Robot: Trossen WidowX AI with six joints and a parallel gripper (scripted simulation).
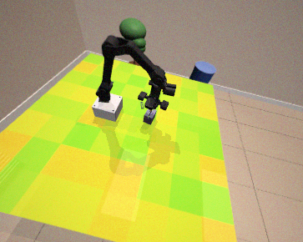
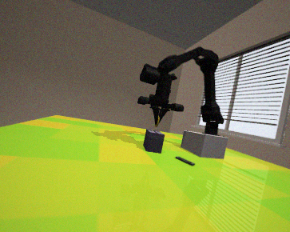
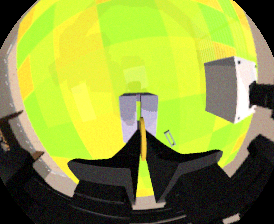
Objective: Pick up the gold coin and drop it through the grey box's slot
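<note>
My gripper tip is now 1 cm below the thin gold coin.
</note>
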